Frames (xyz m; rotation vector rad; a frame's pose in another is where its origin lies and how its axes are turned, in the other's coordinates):
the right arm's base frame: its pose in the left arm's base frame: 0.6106 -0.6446 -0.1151 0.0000 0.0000 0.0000
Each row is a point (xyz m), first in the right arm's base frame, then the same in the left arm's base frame.
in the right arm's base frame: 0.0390 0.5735 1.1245
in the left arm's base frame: 0.6496 -0.0711 1.0094
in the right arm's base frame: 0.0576 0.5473 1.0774
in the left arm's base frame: 0.6682 -0.0973 0.9623
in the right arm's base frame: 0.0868 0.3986 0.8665
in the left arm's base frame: 0.6974 -0.2460 0.7514
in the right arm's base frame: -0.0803 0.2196 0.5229
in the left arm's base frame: 0.5303 -0.4250 0.4078
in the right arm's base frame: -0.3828 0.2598 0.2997
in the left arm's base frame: 0.2278 -0.3848 0.1846
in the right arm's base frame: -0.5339 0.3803 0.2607
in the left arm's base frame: 0.0767 -0.2643 0.1456
